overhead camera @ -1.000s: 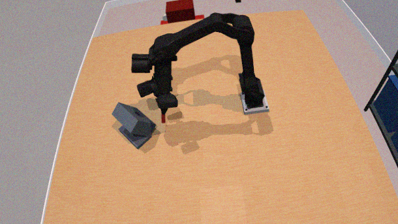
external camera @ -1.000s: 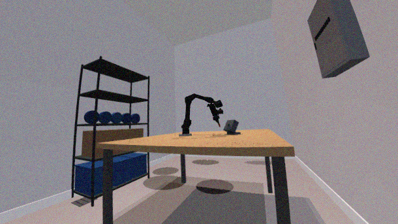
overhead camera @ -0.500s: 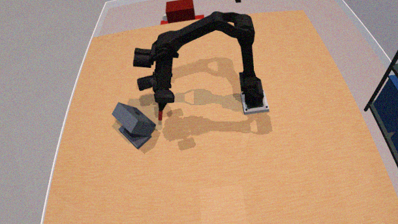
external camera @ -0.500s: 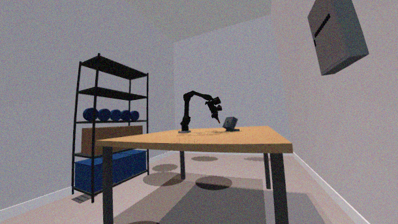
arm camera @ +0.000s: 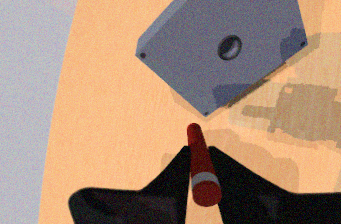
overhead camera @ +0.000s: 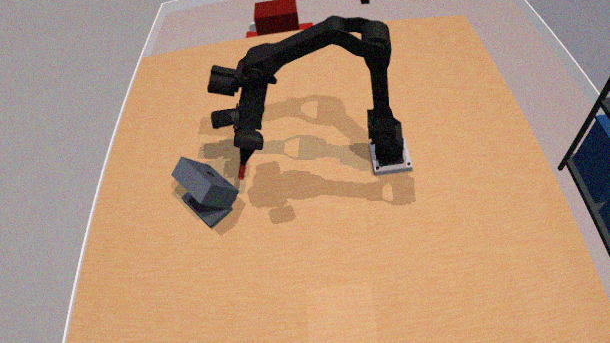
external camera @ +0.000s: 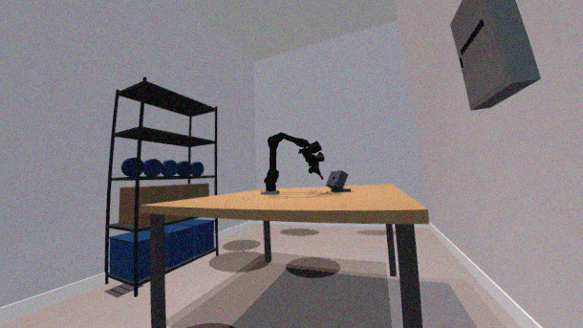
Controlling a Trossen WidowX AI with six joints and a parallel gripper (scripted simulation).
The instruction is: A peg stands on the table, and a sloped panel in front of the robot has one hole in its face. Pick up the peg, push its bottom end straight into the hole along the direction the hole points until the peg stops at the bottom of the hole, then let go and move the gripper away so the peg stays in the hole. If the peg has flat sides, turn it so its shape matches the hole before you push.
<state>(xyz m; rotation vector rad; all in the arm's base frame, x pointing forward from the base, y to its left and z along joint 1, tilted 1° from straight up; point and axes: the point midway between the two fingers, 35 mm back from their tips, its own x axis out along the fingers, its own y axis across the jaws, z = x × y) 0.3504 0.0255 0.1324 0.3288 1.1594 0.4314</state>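
Now: the grey-blue sloped panel 11 cm ahead of my gripper tip, 4 cm below it and 1 cm to the left of it. From my gripper tip the other things lie so: red peg: 1 cm to the right, 1 cm behind, 1 cm above.
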